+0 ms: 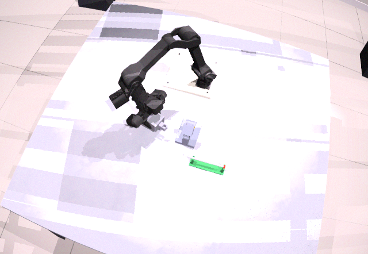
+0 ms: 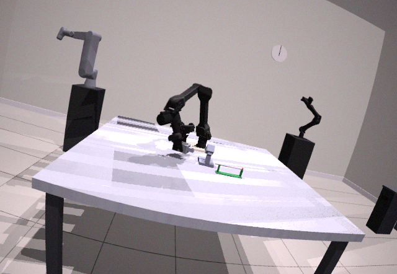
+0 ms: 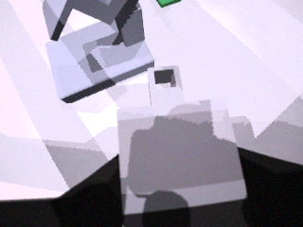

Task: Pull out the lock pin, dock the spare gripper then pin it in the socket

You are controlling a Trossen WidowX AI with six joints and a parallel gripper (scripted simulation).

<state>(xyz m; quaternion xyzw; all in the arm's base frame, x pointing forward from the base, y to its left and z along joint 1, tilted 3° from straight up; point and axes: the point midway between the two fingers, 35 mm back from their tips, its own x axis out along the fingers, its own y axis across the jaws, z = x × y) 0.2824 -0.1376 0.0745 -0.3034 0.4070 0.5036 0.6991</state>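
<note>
The grey mount lies 13 cm to the left of my gripper tip and 1 cm behind it. Also, from my gripper tip: spare gripper: 2 cm above; then green cradle: 24 cm to the left, 9 cm ahead, 2 cm below.
</note>
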